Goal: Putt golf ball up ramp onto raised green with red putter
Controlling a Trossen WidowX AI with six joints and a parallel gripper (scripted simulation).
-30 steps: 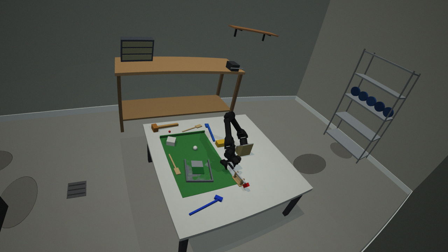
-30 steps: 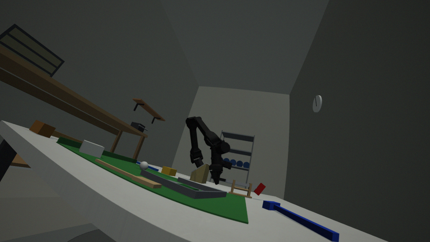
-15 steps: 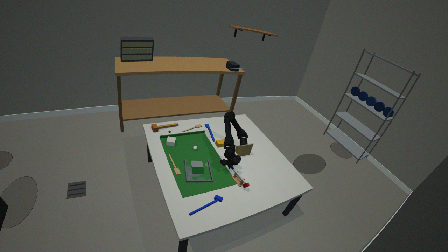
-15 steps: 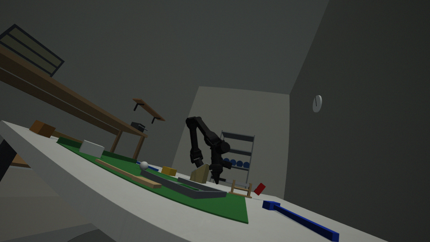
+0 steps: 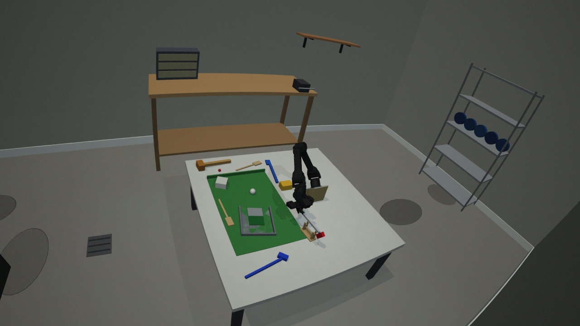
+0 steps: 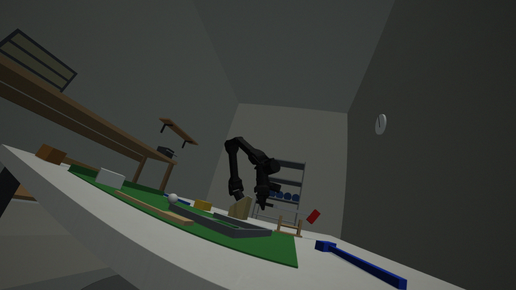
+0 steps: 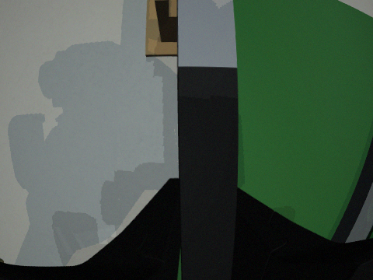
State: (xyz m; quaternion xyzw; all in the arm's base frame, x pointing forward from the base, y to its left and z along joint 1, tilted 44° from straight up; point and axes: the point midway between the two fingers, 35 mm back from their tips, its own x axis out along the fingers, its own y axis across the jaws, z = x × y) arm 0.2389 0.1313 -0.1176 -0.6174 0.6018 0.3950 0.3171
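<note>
Now: the yellow block 8 cm behind my gripper tip, 35 cm to the right of it and 6 cm below it. The rest, counted from my gripper tip: wooden stand 2 cm behind, 13 cm to the left, 5 cm below; white golf ball 20 cm ahead, 33 cm to the right, 6 cm below; red putter 2 cm behind, 11 cm to the left, 2 cm above.
</note>
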